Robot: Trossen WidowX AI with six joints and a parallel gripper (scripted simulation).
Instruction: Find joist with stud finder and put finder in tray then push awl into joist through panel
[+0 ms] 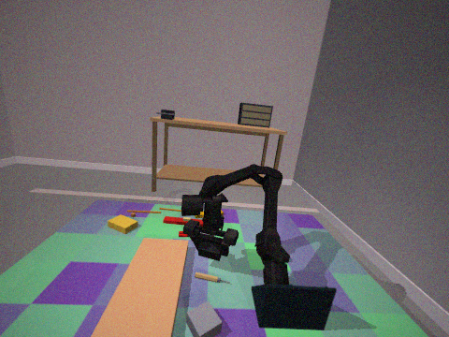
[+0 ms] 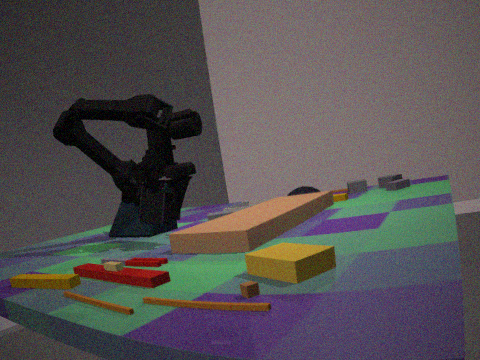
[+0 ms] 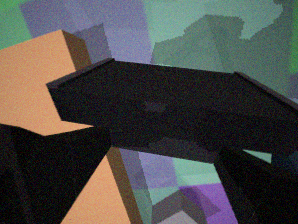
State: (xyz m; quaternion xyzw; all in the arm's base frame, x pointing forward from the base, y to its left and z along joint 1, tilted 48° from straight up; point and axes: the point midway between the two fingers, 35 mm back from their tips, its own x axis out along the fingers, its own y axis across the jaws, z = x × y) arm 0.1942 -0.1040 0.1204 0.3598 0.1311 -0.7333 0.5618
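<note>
My gripper tip is now 2 cm past the stud finder. Also, from my gripper tip: yellow block (38 cm ahead, 27 cm to the right, 6 cm below); awl (7 cm below, 5 cm to the left, 3 cm behind).
</note>
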